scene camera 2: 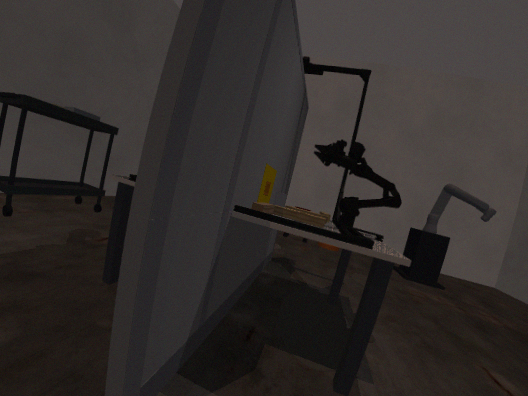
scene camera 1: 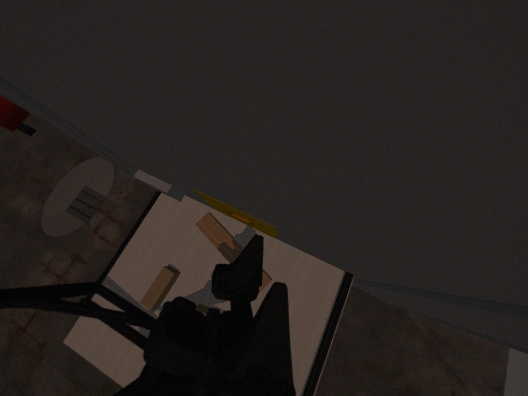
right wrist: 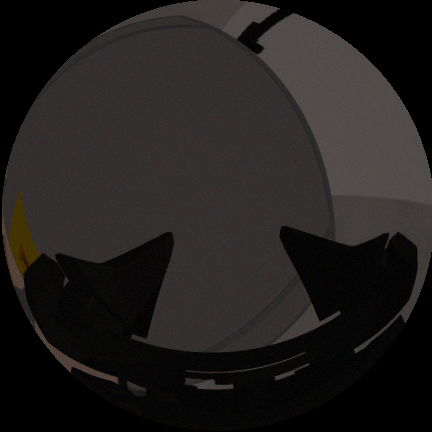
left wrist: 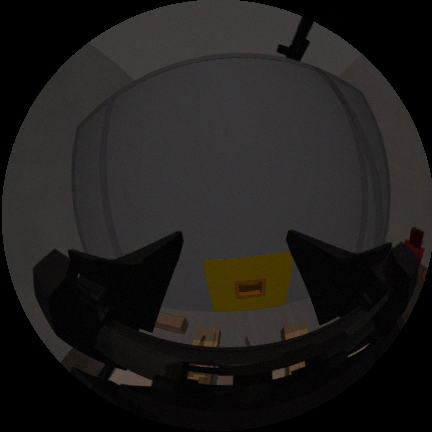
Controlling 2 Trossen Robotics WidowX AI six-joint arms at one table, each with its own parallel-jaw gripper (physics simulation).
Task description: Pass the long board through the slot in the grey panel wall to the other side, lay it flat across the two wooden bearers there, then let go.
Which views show the right gripper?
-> Scene camera 1 and the right wrist view only.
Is the left gripper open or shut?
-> Open.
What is the right gripper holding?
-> Nothing.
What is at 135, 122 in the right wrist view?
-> A grey panel wall.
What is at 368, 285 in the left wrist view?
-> The left gripper.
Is the right gripper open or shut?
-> Open.
